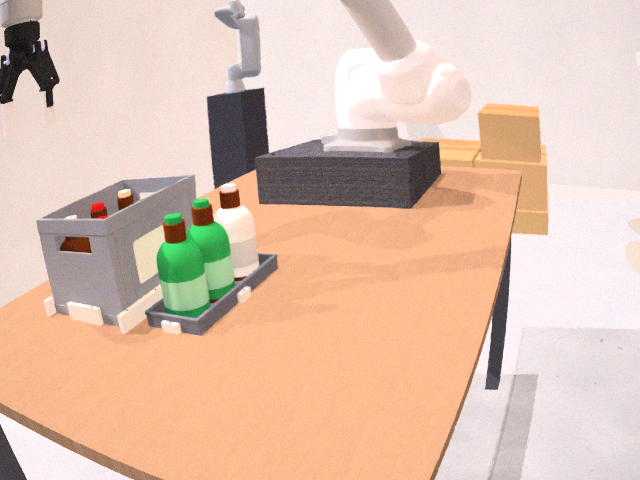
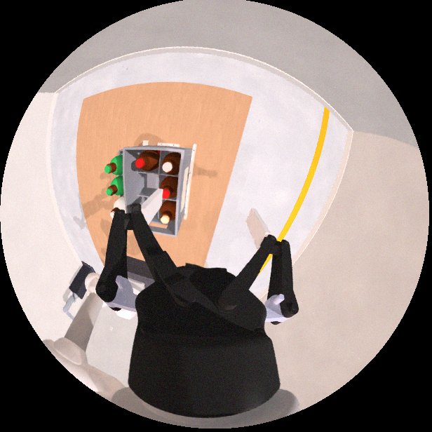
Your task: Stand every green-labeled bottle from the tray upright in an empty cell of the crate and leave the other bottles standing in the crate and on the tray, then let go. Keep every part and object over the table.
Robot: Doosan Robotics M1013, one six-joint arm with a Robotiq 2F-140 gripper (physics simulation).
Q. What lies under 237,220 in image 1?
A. A white bottle.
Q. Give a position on a green-labeled bottle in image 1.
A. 210,236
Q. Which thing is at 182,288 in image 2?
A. My gripper.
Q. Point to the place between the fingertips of my gripper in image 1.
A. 28,130
